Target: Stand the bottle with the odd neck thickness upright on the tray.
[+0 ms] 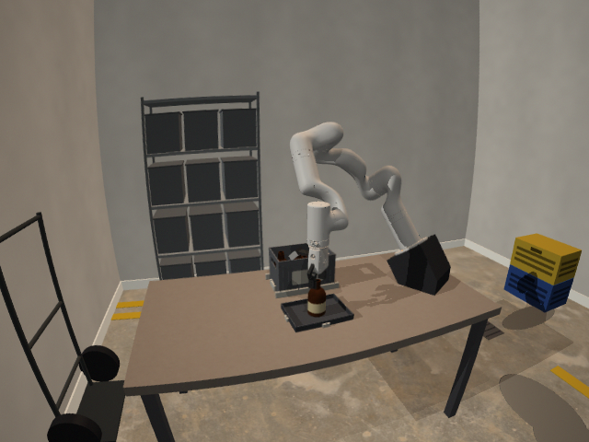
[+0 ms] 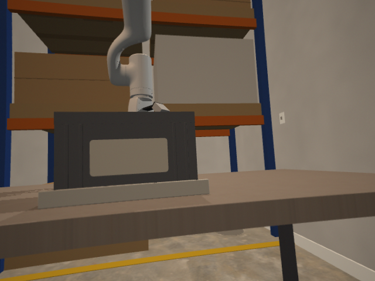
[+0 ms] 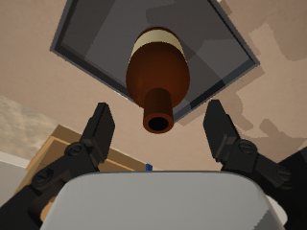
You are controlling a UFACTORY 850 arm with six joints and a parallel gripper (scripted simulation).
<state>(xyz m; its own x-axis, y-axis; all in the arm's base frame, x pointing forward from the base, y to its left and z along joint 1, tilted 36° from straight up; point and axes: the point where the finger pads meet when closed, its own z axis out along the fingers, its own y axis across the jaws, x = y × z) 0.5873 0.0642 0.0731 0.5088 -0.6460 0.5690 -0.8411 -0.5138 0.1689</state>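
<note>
Right now the bottle is 7 cm below my hand. The rest, counted from my hand: black tray 14 cm below; then dark grey crate 10 cm behind, 27 cm to the right, 7 cm below.
</note>
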